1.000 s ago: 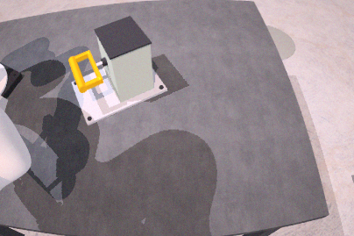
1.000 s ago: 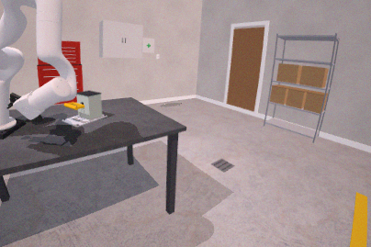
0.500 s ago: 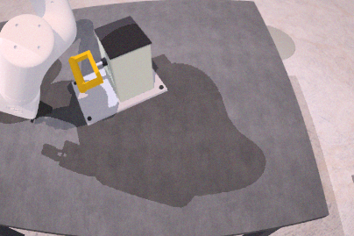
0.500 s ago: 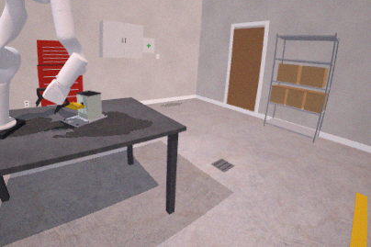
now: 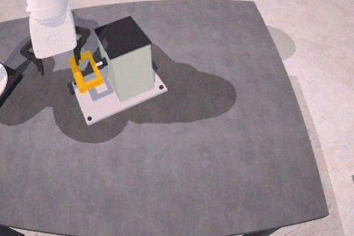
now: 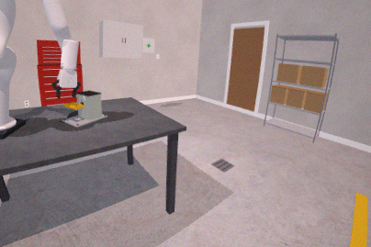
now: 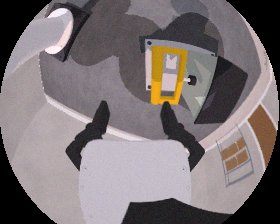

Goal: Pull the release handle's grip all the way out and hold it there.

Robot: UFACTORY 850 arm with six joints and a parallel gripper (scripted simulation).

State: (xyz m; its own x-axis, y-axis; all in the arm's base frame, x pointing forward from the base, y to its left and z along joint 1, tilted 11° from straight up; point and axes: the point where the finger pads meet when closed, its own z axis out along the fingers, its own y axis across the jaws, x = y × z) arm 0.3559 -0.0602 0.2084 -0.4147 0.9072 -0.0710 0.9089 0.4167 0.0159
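My gripper is now 180 mm above the baseplate, 100 mm short of it and 90 mm to the right of it.
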